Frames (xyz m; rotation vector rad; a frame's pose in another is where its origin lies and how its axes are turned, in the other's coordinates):
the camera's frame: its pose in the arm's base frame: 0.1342 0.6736 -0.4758 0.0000 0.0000 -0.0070
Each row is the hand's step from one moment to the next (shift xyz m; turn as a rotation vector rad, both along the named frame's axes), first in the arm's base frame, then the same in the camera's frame.
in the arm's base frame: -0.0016 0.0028 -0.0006 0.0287 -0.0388 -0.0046
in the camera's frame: -0.0016 0.0028 -0.0006 0.0290 -0.0386 -0.0046
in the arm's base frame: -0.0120 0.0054 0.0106 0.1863 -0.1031 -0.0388
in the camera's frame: -0.0120 0.0053 0.0106 0.1870 -0.1018 -0.0388
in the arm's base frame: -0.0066 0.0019 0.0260 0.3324 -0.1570 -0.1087
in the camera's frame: -0.0066 0.0019 0.0260 0.3335 -0.1547 -0.1087
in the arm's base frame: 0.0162 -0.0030 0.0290 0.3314 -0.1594 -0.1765
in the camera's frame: 0.0162 -0.0029 0.0290 0.3325 -0.1571 -0.1765
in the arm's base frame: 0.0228 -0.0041 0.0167 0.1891 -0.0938 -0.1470
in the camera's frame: 0.0228 -0.0039 0.0167 0.1898 -0.0925 -0.1470
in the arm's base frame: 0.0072 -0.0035 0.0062 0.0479 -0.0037 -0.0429
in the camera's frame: 0.0072 -0.0034 0.0062 0.0479 -0.0034 -0.0429
